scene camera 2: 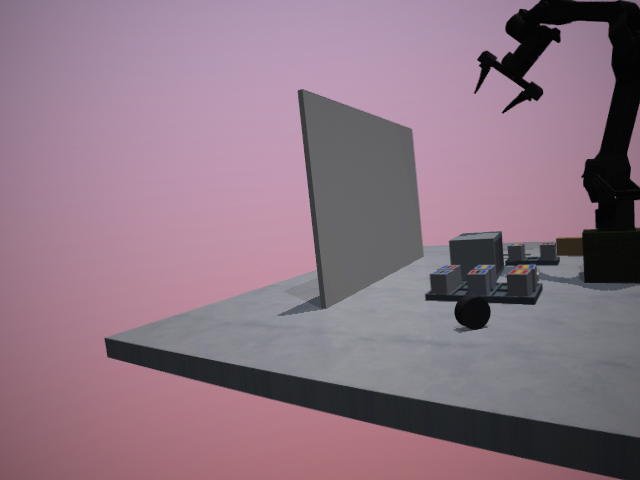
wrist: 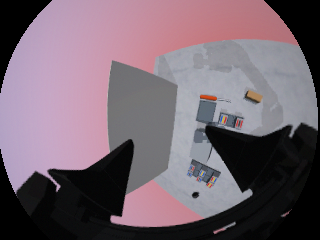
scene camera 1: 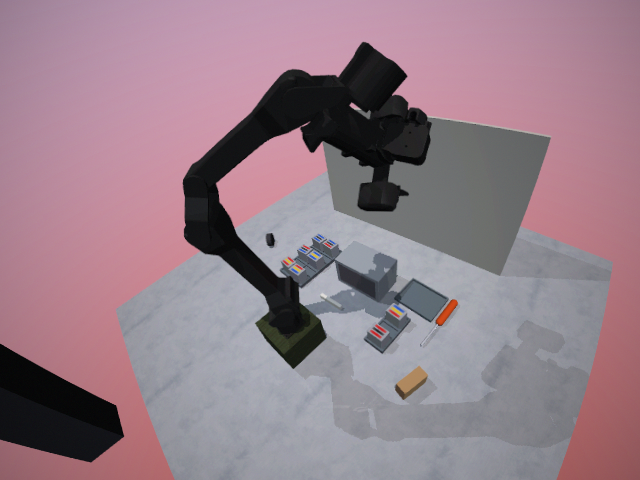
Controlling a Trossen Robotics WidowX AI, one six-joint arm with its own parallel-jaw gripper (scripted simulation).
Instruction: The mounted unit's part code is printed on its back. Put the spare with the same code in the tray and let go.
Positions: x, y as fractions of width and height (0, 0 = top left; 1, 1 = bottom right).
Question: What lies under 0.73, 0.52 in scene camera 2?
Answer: A mounted unit.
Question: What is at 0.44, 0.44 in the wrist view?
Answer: A grey wall panel.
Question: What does my gripper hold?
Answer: Nothing.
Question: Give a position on a mounted unit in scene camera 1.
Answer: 0.58, 0.57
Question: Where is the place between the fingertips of my gripper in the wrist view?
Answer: At 0.53, 0.57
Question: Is my gripper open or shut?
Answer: Open.
